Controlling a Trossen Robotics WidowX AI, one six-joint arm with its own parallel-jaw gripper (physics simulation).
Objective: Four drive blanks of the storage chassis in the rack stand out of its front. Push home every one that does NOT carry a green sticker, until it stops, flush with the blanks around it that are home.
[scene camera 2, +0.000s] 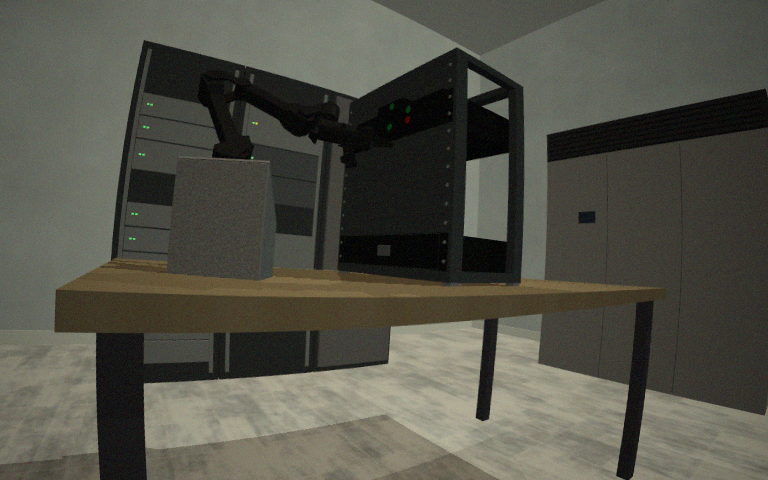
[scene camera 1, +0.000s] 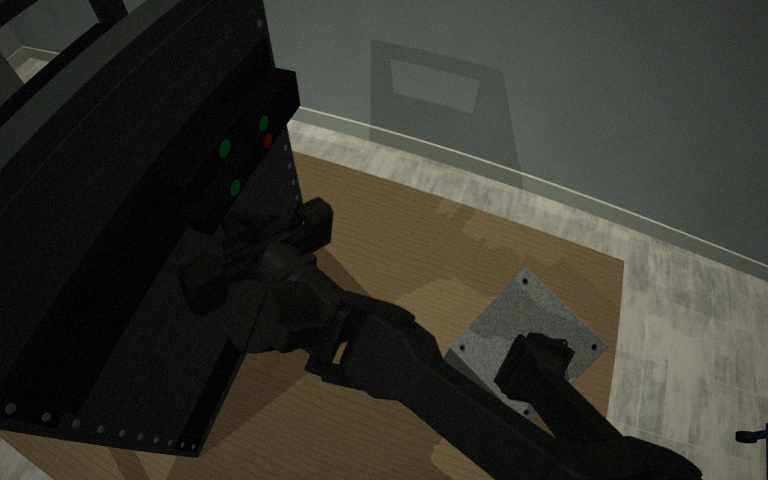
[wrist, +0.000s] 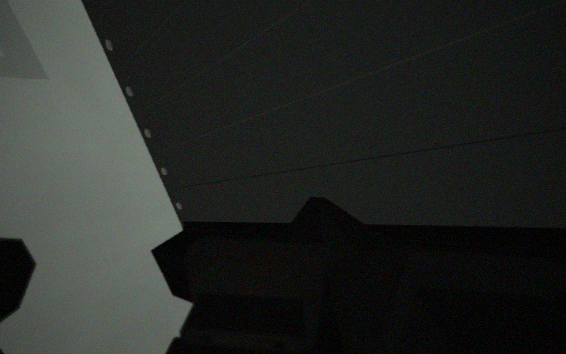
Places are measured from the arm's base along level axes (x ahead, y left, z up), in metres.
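Where they show: gripper, fingertip midpoint: [scene camera 2: 392, 145] [scene camera 1: 221, 214] [wrist: 316, 204]; arm's base at its link origin: [scene camera 2: 214, 188] [scene camera 1: 544, 359].
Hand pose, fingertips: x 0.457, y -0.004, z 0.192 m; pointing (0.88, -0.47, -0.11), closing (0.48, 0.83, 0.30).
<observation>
Things, the pixels of their top centre, and the offset from my fingertips. "spot": a spot on its surface instead.
- storage chassis at a spot on its surface: [scene camera 1: 249, 101] spot: dx -0.007, dy -0.106, dz +0.086 m
- red sticker at its top centre: [scene camera 1: 266, 135] [scene camera 2: 407, 116] dx -0.032, dy -0.088, dz +0.053 m
The storage chassis [scene camera 1: 249, 101] [scene camera 2: 433, 107] is a dark band high in the rack [scene camera 1: 135, 328] [scene camera 2: 396, 192]. Its front carries a red sticker [scene camera 1: 267, 140] [scene camera 2: 407, 120] and three green stickers: an upper one [scene camera 1: 263, 122] [scene camera 2: 407, 109], another [scene camera 1: 224, 148] [scene camera 2: 391, 106] and a lower one [scene camera 1: 235, 187] [scene camera 2: 389, 126]. The outlines of the drive blanks and how far each stands out are too dark to tell. My gripper [scene camera 1: 226, 226] [scene camera 2: 389, 144] [wrist: 316, 204] is shut and empty, close to the chassis front, below and left of the stickers in scene camera 2. Contact cannot be made out.
The rack stands on a wooden table [scene camera 1: 396, 243] [scene camera 2: 339, 311]. The arm's base sits on a grey pedestal [scene camera 1: 492, 316] [scene camera 2: 220, 220] in front of the rack. Another dark unit [scene camera 2: 419, 249] sits low in the rack. Tall cabinets [scene camera 2: 640, 254] stand behind.
</observation>
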